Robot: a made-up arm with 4 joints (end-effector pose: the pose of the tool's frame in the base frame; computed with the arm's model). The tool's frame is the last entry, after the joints. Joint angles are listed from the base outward.
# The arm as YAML. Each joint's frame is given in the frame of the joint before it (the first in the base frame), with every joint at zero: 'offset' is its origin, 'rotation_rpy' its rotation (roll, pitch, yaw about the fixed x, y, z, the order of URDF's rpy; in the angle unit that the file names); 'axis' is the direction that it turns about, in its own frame. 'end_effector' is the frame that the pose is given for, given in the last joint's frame.
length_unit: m
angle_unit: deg
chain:
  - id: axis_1
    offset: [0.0, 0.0, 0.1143]
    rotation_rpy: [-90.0, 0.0, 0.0]
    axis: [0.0, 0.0, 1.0]
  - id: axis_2
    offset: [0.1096, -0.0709, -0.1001]
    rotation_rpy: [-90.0, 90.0, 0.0]
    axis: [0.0, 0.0, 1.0]
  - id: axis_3
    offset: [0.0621, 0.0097, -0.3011]
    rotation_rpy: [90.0, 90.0, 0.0]
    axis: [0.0, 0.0, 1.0]
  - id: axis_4
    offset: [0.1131, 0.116, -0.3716]
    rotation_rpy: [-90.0, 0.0, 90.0]
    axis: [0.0, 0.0, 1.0]
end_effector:
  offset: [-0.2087, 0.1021, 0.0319]
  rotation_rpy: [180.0, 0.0, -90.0]
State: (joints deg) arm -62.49 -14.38 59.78 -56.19
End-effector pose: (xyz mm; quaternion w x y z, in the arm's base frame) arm -504.2 -421.4 -118.5 0.5128 0.1382 -0.5191 0.6696
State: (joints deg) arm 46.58 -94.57 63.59 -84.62
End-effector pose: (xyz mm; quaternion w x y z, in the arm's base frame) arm 428.4 -679.1 -2.8 0.0125 -0.8182 -0.0443 -0.5731
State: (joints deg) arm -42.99 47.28 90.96 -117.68
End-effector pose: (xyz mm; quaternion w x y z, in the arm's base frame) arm -297.4 187.2 -70.9 0.2741 -0.0613 -0.8676 0.4103
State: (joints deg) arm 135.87 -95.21 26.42 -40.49
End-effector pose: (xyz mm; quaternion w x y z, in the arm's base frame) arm 99.6 -681.3 -394.0 0.0406 0.9119 0.3796 0.1506
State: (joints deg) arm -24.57 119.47 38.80 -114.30
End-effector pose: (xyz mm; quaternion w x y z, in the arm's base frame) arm -39.0 529.5 371.9 0.8576 -0.1377 -0.4900 -0.0735
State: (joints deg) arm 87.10 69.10 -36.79 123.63
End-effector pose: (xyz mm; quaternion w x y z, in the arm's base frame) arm 520.8 -5.7 207.3 0.0234 -0.8531 -0.1773 -0.4902
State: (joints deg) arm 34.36 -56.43 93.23 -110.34
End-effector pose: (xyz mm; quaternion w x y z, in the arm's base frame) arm -22.1 -621.6 230.7 0.1729 0.8204 -0.2914 0.4605
